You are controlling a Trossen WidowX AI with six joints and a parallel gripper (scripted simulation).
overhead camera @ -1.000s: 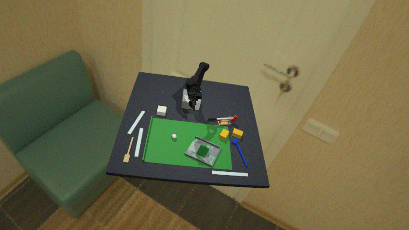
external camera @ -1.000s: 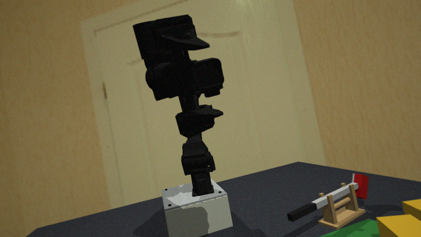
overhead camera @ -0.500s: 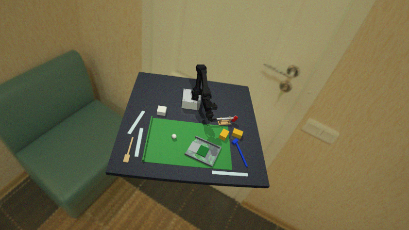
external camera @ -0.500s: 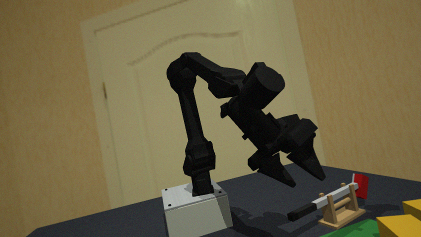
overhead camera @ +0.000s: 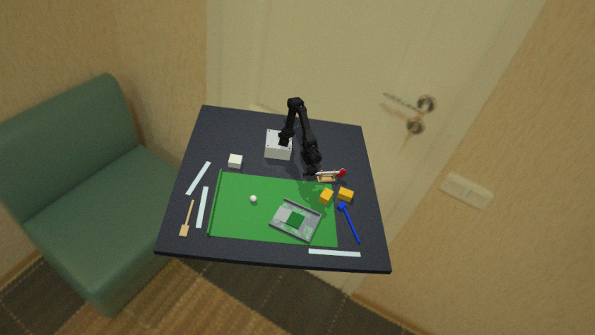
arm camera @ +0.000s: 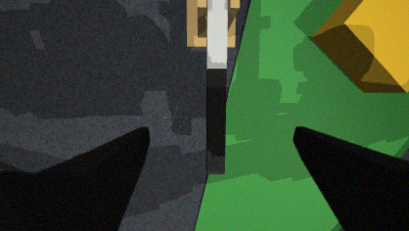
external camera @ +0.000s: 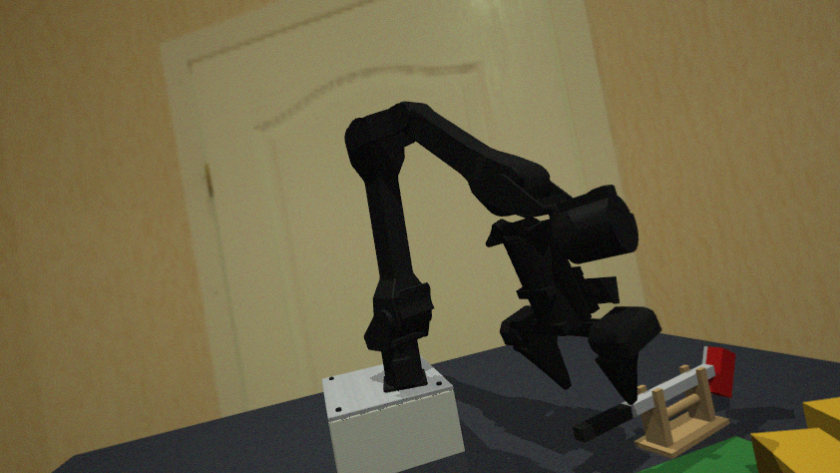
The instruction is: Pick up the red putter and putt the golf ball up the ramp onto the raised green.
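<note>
My gripper tip is now 100 mm to the right of the red putter, 50 mm past it and 40 mm above it. The rest, counted from my gripper tip: blue putter: 300 mm to the left, 250 mm ahead, 80 mm below; then white golf ball: 290 mm to the right, 280 mm ahead, 70 mm below; then green mat: 290 mm ahead, 150 mm to the right, 90 mm below.
</note>
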